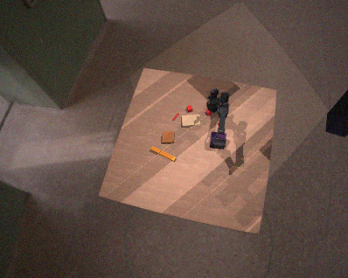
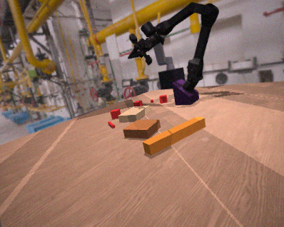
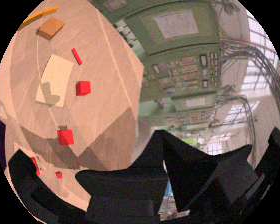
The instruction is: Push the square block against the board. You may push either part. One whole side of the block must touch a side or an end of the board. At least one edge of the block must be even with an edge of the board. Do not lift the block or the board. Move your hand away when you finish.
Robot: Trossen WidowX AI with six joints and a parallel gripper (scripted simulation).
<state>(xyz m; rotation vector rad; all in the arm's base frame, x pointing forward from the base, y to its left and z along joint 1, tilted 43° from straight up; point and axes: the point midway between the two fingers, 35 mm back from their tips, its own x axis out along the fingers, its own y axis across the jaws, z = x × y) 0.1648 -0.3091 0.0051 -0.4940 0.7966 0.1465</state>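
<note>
Now: the red stick 260 mm ahead of my gripper tip, 100 mm to the left of it and 290 mm below it. From my gripper tip the other things lie so: flat cream block: 110 mm ahead, 110 mm to the left, 280 mm below; orange board: 240 mm ahead, 460 mm to the left, 280 mm below; square block: 250 mm ahead, 310 mm to the left, 280 mm below.
</note>
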